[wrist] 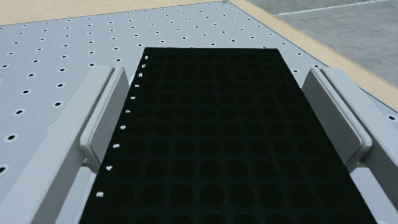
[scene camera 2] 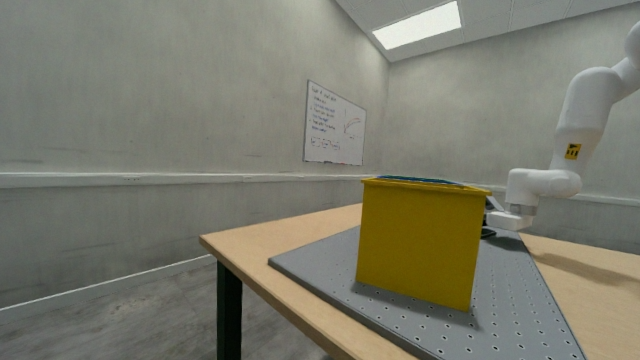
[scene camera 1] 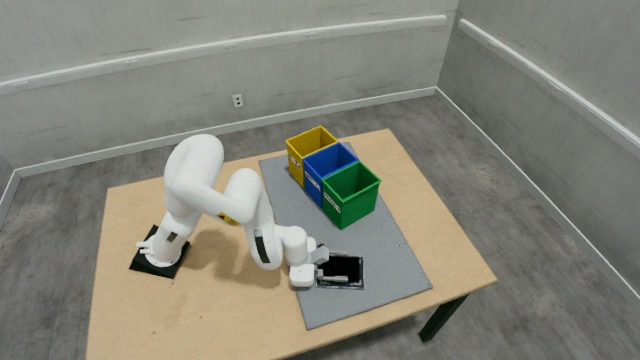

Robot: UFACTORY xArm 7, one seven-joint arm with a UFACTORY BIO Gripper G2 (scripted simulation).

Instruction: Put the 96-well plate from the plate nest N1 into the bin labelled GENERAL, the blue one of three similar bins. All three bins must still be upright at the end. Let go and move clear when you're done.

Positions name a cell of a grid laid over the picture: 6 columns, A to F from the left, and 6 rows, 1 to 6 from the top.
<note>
In view: a yellow bin (scene camera 2: D4), a black 96-well plate (wrist: D4), a green bin (scene camera 1: D4) and a blue bin (scene camera 1: D3).
The yellow bin also shows in scene camera 1 (scene camera 1: C3). The wrist view misses the yellow bin: it is out of frame. The wrist view misses the green bin: it is out of frame.
</note>
